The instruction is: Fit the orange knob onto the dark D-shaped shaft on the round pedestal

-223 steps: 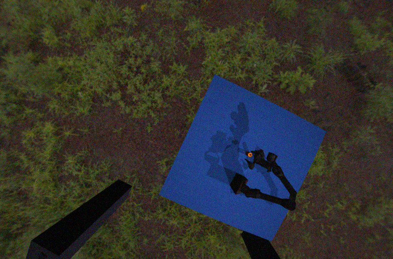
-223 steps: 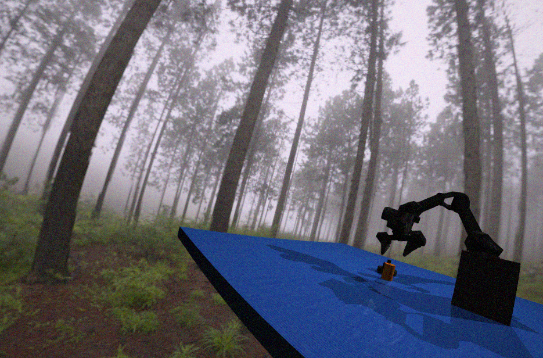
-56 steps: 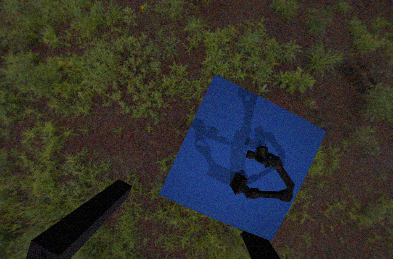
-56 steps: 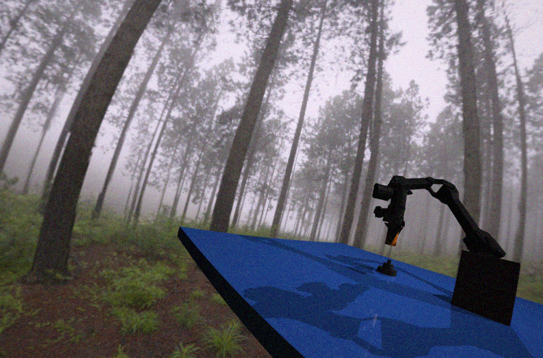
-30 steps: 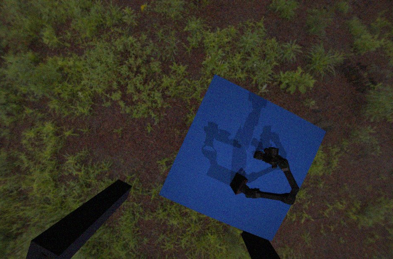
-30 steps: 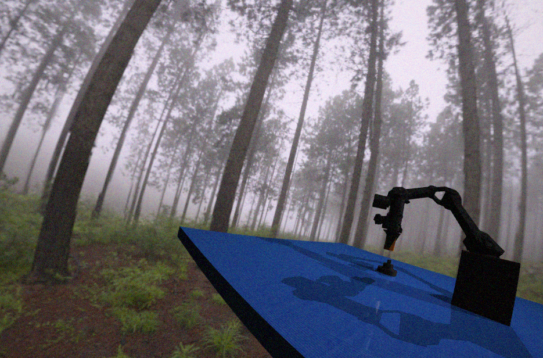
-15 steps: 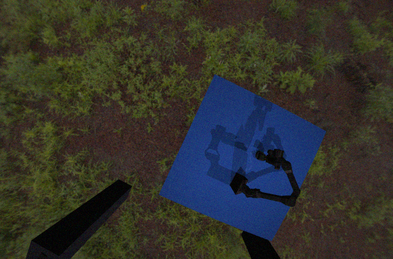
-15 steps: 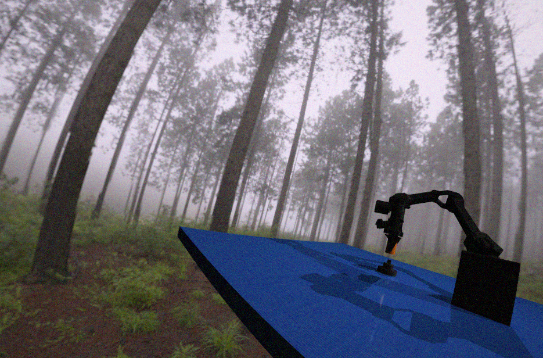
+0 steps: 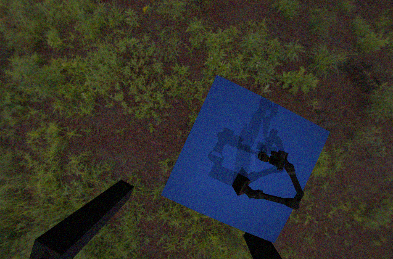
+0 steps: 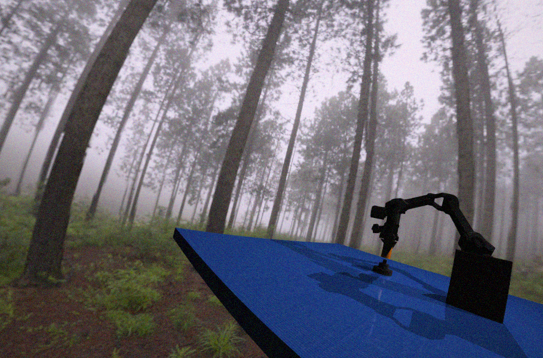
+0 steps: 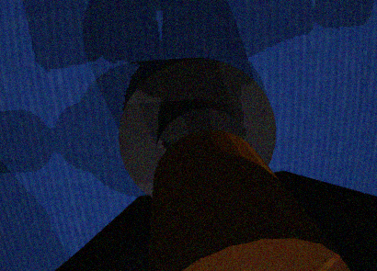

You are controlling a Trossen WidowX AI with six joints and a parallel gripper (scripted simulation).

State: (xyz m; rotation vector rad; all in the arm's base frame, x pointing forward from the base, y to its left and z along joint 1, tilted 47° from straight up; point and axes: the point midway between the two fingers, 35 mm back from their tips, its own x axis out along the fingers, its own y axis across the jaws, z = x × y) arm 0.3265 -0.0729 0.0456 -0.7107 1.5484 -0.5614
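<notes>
My gripper tip is now 50 mm above the dark round pedestal. Round my gripper tip: orange knob (20 mm above).
</notes>
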